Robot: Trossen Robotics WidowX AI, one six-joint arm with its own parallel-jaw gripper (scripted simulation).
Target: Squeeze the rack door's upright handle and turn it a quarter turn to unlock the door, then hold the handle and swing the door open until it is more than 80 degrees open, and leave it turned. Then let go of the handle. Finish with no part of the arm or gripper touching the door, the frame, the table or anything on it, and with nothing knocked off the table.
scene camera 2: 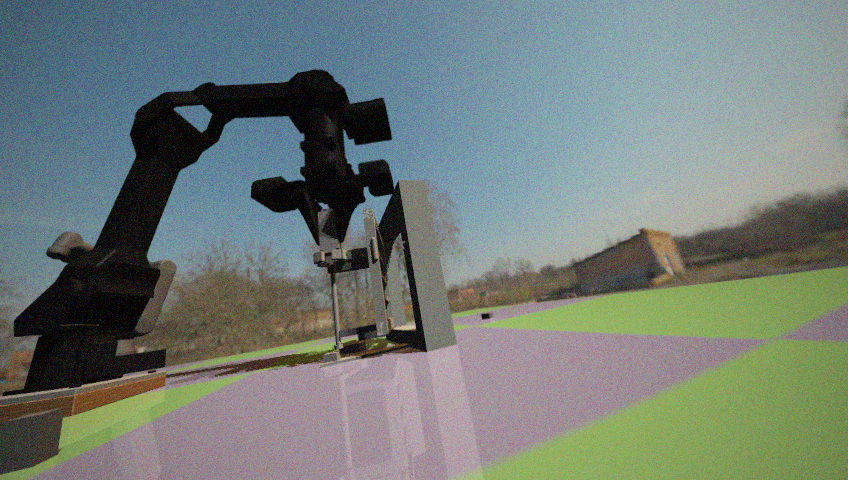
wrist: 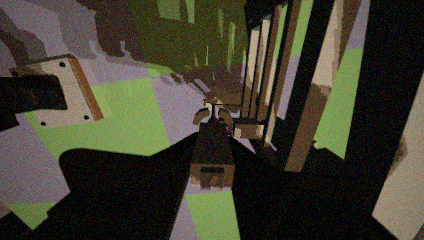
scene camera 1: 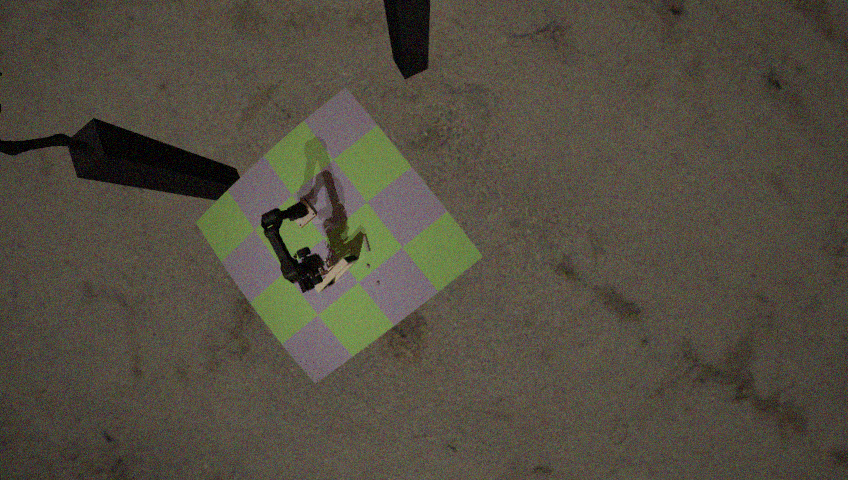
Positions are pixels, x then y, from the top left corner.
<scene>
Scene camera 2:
my gripper: 330, 243
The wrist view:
my gripper: 212, 138
slatted door: 327, 36
</scene>
